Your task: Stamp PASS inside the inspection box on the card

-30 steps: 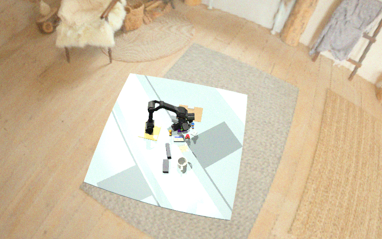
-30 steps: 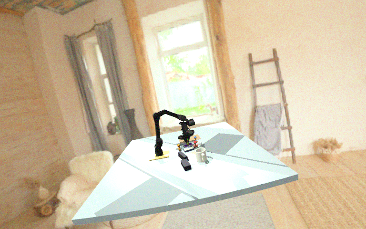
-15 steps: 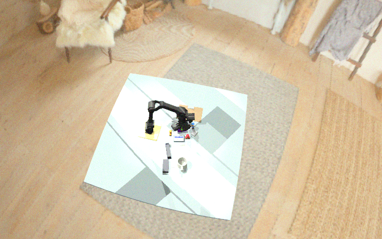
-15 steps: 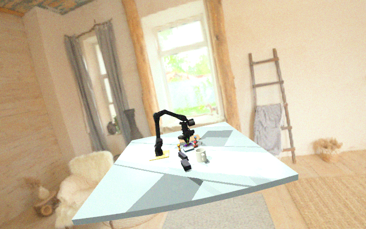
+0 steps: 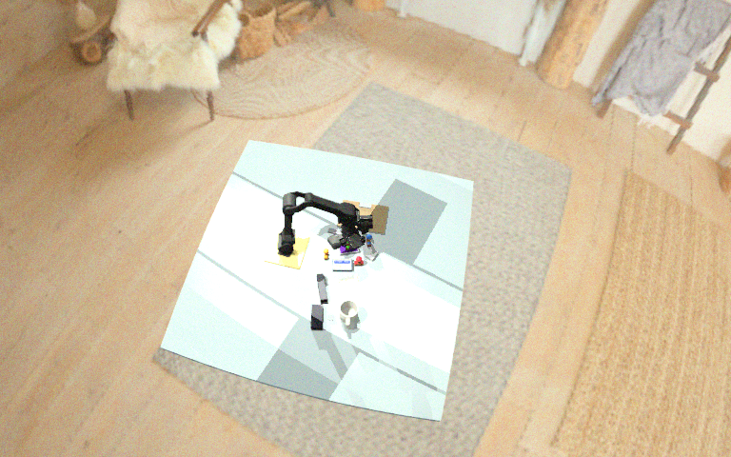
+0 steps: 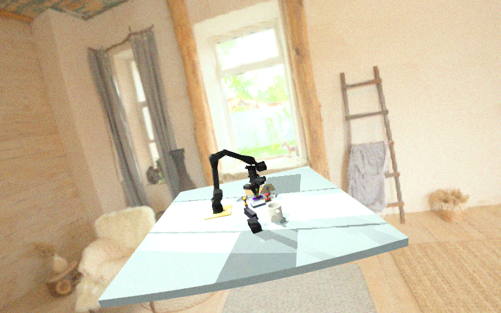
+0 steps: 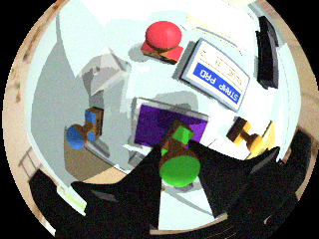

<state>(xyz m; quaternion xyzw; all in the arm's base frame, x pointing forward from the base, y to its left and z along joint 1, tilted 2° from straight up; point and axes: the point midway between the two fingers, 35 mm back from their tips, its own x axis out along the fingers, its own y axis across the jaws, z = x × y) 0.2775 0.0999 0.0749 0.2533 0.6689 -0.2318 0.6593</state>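
Now: the purple ink pad 40 mm below my gripper tip. Round my gripper tip: green-knobbed stamp right at my gripper tip; blue-knobbed stamp 80 mm ahead, 60 mm to the left, 20 mm below; red-knobbed stamp 70 mm ahead, 60 mm to the right, 20 mm below.
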